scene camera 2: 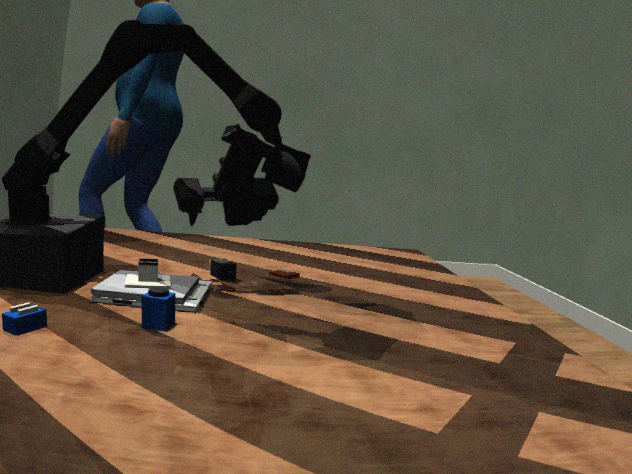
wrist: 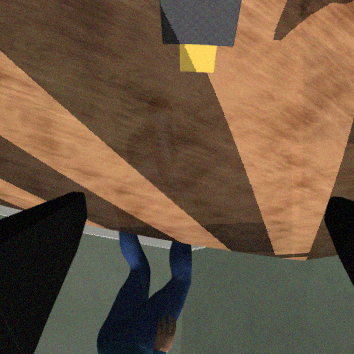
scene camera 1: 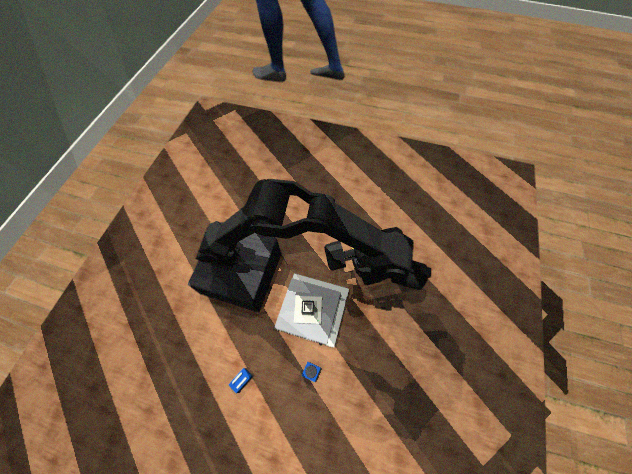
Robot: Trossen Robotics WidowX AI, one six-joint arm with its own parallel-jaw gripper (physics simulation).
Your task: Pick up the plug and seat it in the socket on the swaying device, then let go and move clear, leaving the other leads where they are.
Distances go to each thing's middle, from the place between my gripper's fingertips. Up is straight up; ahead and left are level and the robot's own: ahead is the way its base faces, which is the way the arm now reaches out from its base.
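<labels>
Device (scene camera 1: 308, 310), from my hand 80 mm behind, 200 mm to the right, 60 mm below. Blue lead with white bar (scene camera 2: 28, 317), from my hand 180 mm behind, 410 mm to the right, 80 mm below; farthest from it of the things named here, going by their middles. Blue lead with round black top (scene camera 2: 158, 305), from my hand 30 mm behind, 340 mm to the right, 70 mm below. Plug (wrist: 197, 35), from my hand 20 mm ahead, 30 mm to the right, 80 mm below; nearest to it of the things named here, going by their middles.
</labels>
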